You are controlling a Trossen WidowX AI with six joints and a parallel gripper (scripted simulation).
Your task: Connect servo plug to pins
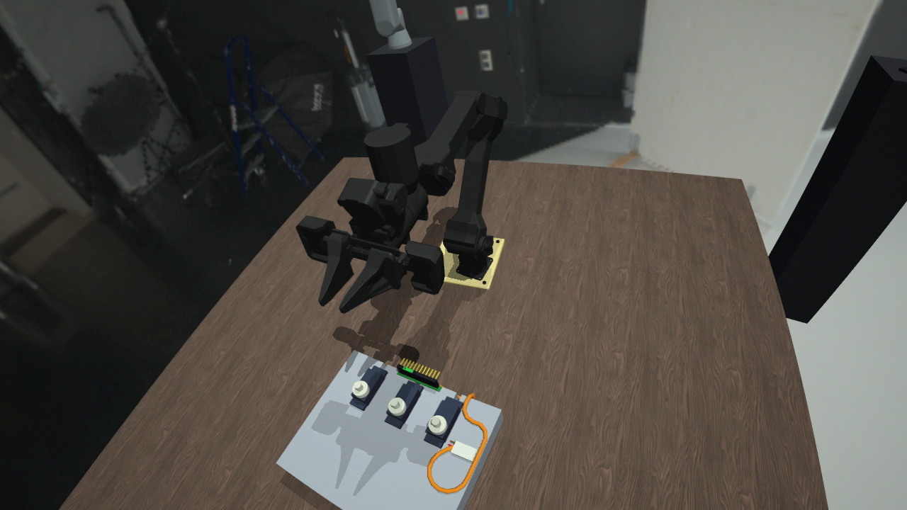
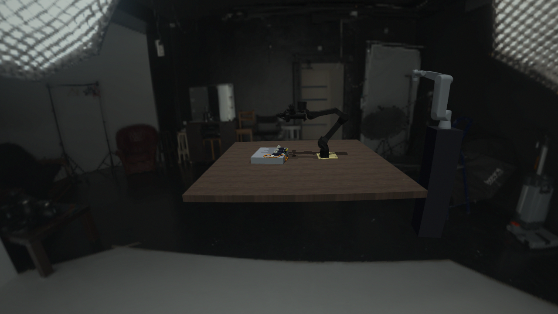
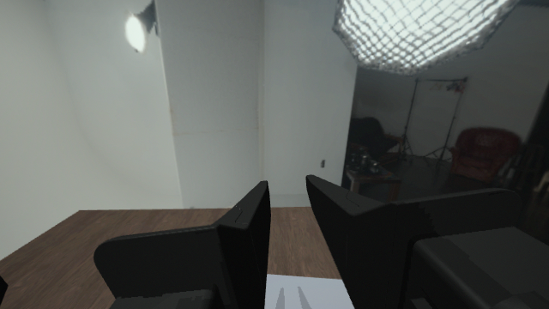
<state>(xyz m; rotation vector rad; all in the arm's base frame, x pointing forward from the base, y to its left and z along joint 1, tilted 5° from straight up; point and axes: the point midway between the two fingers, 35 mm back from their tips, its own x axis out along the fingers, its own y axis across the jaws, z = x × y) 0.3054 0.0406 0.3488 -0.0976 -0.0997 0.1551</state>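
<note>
Right now my gripper tip is 31 cm above the grey printed holder and 10 cm short of it.
</note>
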